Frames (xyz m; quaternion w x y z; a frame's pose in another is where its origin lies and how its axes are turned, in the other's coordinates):
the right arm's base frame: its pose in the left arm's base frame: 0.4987 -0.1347 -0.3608 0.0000 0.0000 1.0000 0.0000
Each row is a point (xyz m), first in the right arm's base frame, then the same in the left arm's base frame.
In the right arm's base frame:
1: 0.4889 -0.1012 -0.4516
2: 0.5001 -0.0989 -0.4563
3: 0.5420 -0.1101 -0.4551
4: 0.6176 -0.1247 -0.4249
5: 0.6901 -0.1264 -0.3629
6: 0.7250 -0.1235 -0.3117
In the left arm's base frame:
1: 0.0098 -0.2359 0.0908
2: -0.0014 -0.2336 0.0955
3: -0.0433 -0.2448 0.0943
4: -0.1189 -0.2594 0.0641
5: -0.1914 -0.2611 0.0021
6: -0.2263 -0.2582 -0.0491

